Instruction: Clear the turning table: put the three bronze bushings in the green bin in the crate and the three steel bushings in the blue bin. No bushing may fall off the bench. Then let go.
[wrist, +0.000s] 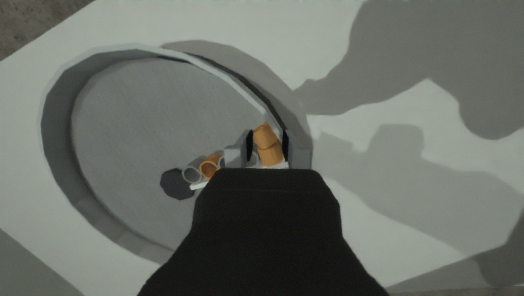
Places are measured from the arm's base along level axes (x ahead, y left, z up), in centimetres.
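Pixels of known places: gripper, fingertip midpoint: (267, 139).
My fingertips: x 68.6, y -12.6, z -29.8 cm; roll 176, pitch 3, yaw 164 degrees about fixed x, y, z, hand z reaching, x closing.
Observation:
Ahead of a thing's pixels: the offset from my fingertips to its top centre. "*": to the spot under its first point. Level surfaces: height alone.
My gripper (267, 139) is open, its two fingers on either side of two bronze bushings near the right wall of the turning table @[dx +19.0, dy +6.1, dz -5.6 cm] (140, 110). One bronze bushing @[dx +1.0, dy +0.8, dz -3.2 cm] (264, 135) lies tilted against the end of the other bronze bushing @[dx +0.9, dy +3.6, dz -3.2 cm] (271, 154). Small gaps show beside the finger pads. To the left, a third bronze bushing @[dx +10.5, dy +3.7, dz -3.8 cm] (214, 159) lies beside a steel bushing @[dx +13.7, dy +3.9, dz -3.8 cm] (183, 174), open ends toward the gripper body. Parts of other grey steel bushings show around the left finger, mostly hidden. The bins and crate do not show.
A raised grey wall (56, 120) rings the turning table. A white strip @[* dx +13.3, dy +5.9, dz -3.4 cm] (198, 186) runs along the bushings' near ends, partly behind the black gripper body. A dark round patch @[* dx +19.5, dy +6.1, dz -5.6 cm] (174, 186) lies left of it. The pale bench @[dz -11.6 cm] (320, 25) surrounds the table, with arm shadows on the right.

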